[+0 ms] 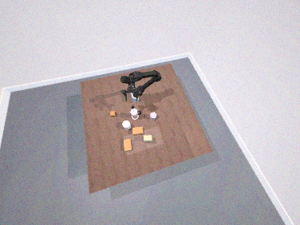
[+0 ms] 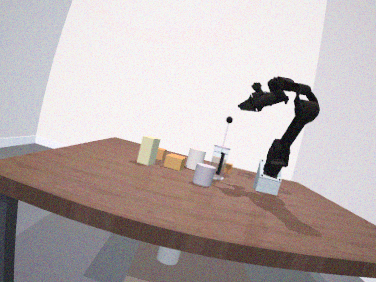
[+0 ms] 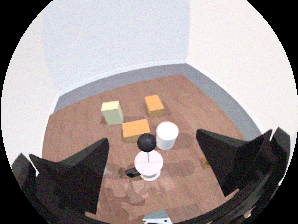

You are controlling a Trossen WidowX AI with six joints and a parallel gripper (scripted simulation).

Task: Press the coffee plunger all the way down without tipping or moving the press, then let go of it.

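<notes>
Now: the coffee press 200 mm below my gripper tip, 30 mm ahead of it and 20 mm to the left of it. From my gripper tip the other things lie so: pale yellow block 320 mm ahead, 270 mm below, 110 mm to the left; small orange block 300 mm below, 250 mm to the right, 20 mm behind.
</notes>
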